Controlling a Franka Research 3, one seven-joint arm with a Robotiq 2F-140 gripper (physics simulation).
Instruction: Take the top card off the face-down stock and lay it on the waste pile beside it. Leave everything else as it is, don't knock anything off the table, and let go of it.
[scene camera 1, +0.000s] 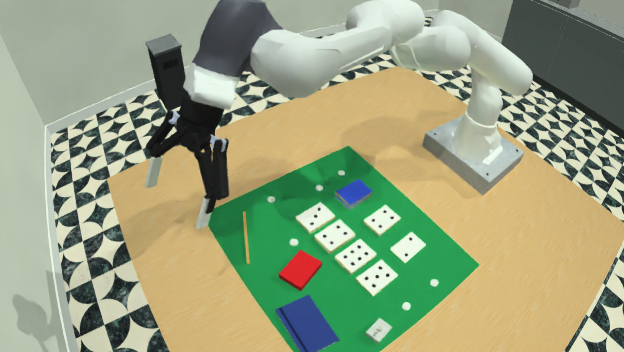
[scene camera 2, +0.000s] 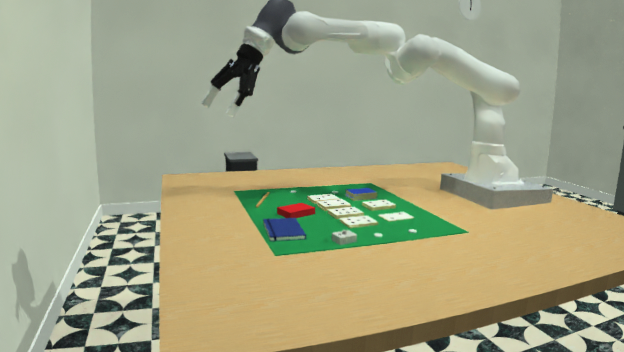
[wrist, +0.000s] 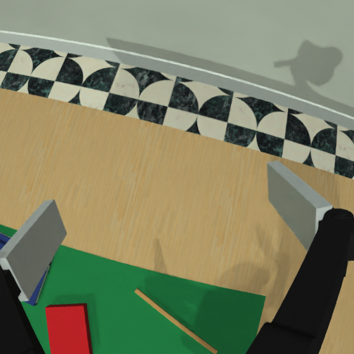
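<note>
The face-down stock, a blue-backed stack (scene camera 1: 354, 193) (scene camera 2: 361, 193), sits near the mat's back corner. Beside it lies a face-up four-pip pile (scene camera 1: 382, 220) (scene camera 2: 379, 204). A thinner two-pip card (scene camera 1: 408, 247) (scene camera 2: 396, 216) lies beyond that. I cannot tell for certain which is the waste pile. Four face-up piles, such as the six-pip one (scene camera 1: 355, 256) (scene camera 2: 345, 212), stand in a row alongside. My gripper (scene camera 1: 177, 199) (scene camera 2: 220, 104) (wrist: 161, 200) is open and empty, high above the table and well off to the pencil side of the stock. The stock does not show in the wrist view.
The green mat (scene camera 1: 450, 265) (scene camera 2: 435, 230) (wrist: 120, 280) also bears a red box (scene camera 1: 300, 270) (scene camera 2: 296, 210) (wrist: 69, 327), a blue notebook (scene camera 1: 307, 325) (scene camera 2: 285, 229), a thin wooden stick (scene camera 1: 246, 237) (scene camera 2: 263, 199) (wrist: 175, 320), a small grey box (scene camera 1: 379, 330) (scene camera 2: 344, 237) and several white discs.
</note>
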